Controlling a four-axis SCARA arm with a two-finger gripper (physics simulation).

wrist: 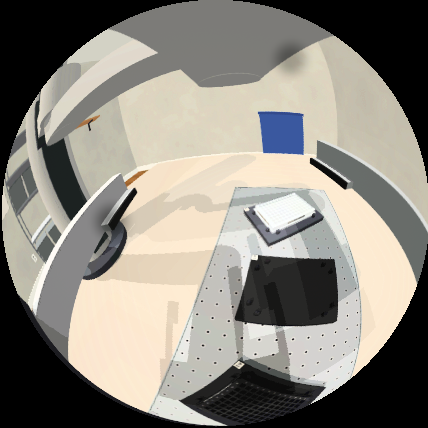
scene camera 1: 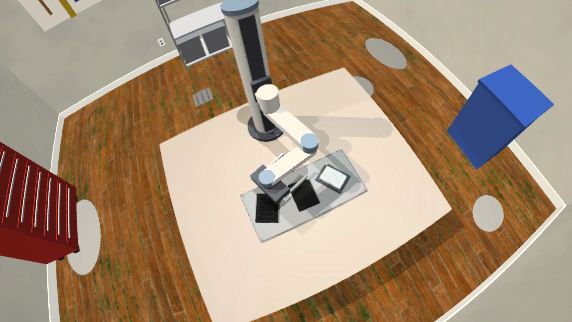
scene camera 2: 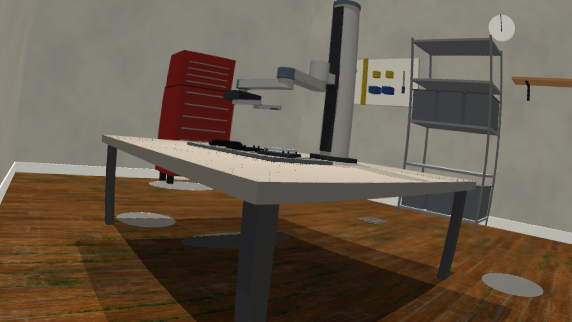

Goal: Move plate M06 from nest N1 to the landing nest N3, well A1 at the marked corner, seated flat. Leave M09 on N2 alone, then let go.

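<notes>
A white well plate sits on a dark nest at one end of the grey perforated board. A black well plate sits at the other end, cut off by the wrist view's lower edge. Between them a black nest holds no plate; posts and a pale corner mark show on it. Labels M06, M09 and N1 to N3 cannot be read. My gripper is open and empty, high above the board, near the black plate's end.
The arm's column stands on the table behind the board. A red tool cabinet, a blue cabinet and a shelf rack stand beyond the table.
</notes>
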